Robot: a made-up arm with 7 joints. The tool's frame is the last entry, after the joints. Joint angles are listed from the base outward.
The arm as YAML. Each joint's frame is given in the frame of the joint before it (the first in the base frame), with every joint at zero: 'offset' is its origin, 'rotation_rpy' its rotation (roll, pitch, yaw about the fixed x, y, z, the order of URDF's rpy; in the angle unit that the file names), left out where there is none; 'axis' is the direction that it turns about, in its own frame. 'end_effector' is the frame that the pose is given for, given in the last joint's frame.
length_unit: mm
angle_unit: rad
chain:
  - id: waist
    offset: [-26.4, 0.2, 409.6]
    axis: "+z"
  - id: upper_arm
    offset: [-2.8, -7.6, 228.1]
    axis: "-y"
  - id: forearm
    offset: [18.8, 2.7, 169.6]
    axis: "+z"
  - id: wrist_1
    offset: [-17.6, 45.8, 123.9]
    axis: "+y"
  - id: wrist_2
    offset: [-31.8, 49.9, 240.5]
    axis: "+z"
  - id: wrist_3
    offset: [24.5, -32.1, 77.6]
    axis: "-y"
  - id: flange
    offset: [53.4, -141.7, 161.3]
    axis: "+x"
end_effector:
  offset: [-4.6, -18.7, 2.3]
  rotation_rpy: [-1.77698, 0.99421, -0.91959]
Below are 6 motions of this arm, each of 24 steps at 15 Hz.
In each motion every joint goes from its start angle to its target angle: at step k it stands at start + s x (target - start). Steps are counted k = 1, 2, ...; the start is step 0. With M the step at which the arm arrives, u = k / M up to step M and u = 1 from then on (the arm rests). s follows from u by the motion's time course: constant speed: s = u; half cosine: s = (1 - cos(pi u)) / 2; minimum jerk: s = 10 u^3 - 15 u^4 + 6 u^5.
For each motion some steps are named. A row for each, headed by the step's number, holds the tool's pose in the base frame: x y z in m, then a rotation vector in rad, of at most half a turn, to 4 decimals.
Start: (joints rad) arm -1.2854 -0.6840 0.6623 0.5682 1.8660 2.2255 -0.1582
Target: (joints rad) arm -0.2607 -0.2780 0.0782 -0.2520 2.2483 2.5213 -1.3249
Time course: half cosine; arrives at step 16
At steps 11, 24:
11: 0.3161 -0.0492 1.0650 0.3108 0.0251 0.0401
24: 0.2506 0.0462 1.1173 0.1667 0.0098 0.0859

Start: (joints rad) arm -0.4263 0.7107 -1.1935 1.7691 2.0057 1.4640 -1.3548
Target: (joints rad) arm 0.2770 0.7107 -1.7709 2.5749 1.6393 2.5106 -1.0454
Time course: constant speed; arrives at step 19
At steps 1, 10, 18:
1: -0.0434 -0.2954 0.7476 0.5363 0.5479 -0.5592
10: -0.0149 -0.1157 0.6311 1.2742 0.9446 -0.2642
18: -0.0469 0.0209 0.6660 1.7099 1.4963 -0.1617

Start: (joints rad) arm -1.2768 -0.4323 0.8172 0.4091 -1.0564 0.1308 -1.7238
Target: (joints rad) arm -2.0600 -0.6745 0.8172 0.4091 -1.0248 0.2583 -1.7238
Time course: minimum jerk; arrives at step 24
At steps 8, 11, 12, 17, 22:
8: 0.0352 -0.4301 1.3308 0.9928 -2.2841 0.0248
11: -0.0367 -0.4670 1.3101 0.8321 -2.3626 -0.0700
12: -0.0658 -0.4772 1.3022 0.7719 -2.3898 -0.1040
17: -0.2091 -0.4967 1.2640 0.4933 -2.5015 -0.2503
22: -0.2738 -0.4908 1.2467 0.3704 -2.5432 -0.3088

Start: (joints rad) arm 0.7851 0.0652 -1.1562 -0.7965 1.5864 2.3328 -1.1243
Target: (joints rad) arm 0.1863 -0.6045 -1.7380 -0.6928 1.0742 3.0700 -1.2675
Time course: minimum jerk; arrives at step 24
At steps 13, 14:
13: 0.0774 0.0912 1.1161 -0.2043 -0.9757 -1.2895
14: 0.1061 0.0949 1.1012 -0.2332 -0.9936 -1.3697

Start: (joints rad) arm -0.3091 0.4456 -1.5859 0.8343 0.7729 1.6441 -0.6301
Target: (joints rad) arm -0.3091 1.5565 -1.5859 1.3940 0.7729 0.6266 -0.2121
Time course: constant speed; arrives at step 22
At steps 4, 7, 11, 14, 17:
4: -0.5140 -0.1535 0.9807 0.3267 0.7094 -1.4901
7: -0.5526 -0.1835 0.9053 0.3756 0.6072 -1.2527
11: -0.5729 -0.2296 0.8011 0.3956 0.4455 -0.9332
14: -0.5646 -0.2668 0.7274 0.3772 0.3122 -0.6943
17: -0.5380 -0.3038 0.6632 0.3307 0.1744 -0.4580

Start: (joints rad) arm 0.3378 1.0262 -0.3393 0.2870 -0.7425 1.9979 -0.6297
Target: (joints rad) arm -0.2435 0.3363 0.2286 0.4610 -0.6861 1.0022 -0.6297
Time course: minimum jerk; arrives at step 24
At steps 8, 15, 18, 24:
8: -0.6545 -0.0438 0.9723 -0.1246 0.0924 -1.9966
15: -0.4699 0.0617 1.2754 -0.8425 0.6826 -1.7270
18: -0.3598 0.0709 1.3544 -1.0345 0.9414 -1.5882
24: -0.2853 0.0668 1.3919 -1.1345 1.1070 -1.4884

